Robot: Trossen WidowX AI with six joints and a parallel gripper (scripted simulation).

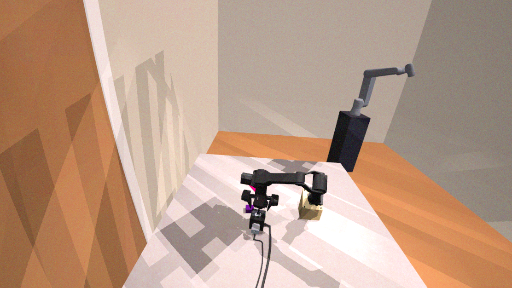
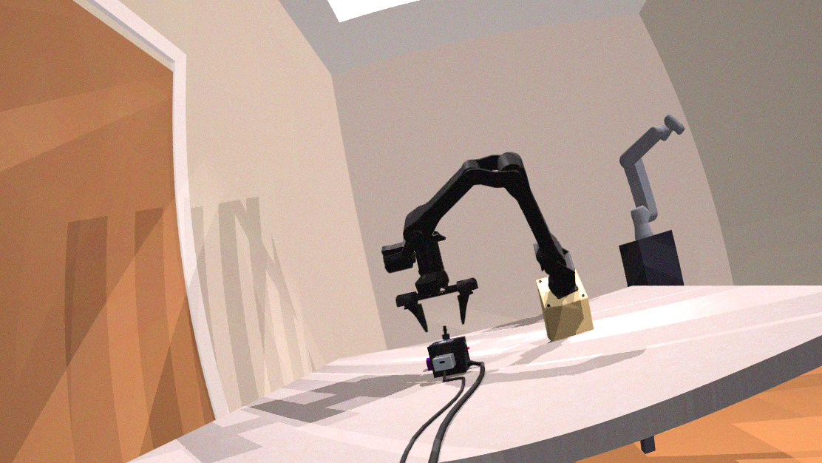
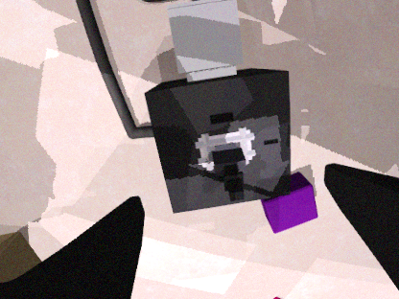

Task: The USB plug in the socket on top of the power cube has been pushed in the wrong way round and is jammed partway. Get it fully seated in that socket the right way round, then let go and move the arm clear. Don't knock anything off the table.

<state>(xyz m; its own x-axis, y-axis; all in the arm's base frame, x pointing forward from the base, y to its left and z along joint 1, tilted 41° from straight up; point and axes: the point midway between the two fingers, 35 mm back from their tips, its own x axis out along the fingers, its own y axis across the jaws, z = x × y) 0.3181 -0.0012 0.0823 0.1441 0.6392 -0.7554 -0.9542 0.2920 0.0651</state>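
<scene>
My gripper tip is now 20 mm above the USB plug. The rest, counted from my gripper tip: purple block: 100 mm to the right, 90 mm below, 40 mm ahead.
</scene>
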